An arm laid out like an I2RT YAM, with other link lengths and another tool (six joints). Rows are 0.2 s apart.
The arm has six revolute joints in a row. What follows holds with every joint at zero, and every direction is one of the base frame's.
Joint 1 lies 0.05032 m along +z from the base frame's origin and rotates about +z.
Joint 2 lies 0.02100 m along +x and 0.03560 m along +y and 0.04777 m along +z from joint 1 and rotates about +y.
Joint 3 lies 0.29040 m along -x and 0.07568 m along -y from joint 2 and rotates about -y.
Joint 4 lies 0.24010 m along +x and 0.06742 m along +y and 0.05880 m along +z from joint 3 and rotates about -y.
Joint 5 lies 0.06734 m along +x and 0.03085 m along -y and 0.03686 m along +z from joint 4 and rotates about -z.
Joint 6 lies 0.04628 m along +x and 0.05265 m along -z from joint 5 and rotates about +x.
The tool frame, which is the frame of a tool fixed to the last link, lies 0.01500 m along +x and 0.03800 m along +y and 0.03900 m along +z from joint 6; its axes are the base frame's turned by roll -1.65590, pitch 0.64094 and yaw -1.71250 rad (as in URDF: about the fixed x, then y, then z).
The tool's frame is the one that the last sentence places.
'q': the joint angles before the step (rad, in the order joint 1, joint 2, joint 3, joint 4, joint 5, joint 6). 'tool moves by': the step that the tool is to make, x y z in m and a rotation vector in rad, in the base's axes. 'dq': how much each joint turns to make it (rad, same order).
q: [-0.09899, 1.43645, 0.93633, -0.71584, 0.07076, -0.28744]
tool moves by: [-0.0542, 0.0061, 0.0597, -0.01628, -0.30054, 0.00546]
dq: [-0.00101, -0.34667, -0.07051, 0.02446, -0.01502, 0.00095]
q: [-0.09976, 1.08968, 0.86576, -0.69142, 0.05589, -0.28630]
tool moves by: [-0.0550, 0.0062, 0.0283, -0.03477, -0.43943, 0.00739]
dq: [0.00025, -0.36466, -0.17822, 0.25415, -0.01123, 0.00241]
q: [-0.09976, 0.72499, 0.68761, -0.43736, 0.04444, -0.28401]
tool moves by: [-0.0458, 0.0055, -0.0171, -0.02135, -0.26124, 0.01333]
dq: [0.00040, -0.30678, -0.20526, 0.16055, -0.01373, 0.00009]
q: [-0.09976, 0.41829, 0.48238, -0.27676, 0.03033, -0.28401]
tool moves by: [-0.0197, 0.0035, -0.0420, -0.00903, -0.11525, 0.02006]
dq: [0.00670, -0.21722, -0.20505, 0.10342, -0.01352, 0.00002]
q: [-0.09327, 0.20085, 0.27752, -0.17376, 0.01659, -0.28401]
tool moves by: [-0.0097, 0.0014, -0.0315, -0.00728, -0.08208, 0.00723]
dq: [0.00144, -0.17976, -0.13854, 0.04118, -0.00580, 0.00001]
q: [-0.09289, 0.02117, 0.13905, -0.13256, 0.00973, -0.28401]
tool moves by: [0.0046, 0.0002, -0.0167, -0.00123, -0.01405, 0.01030]
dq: [-0.00022, -0.01024, -0.07662, 0.08049, -0.01052, 0.00000]
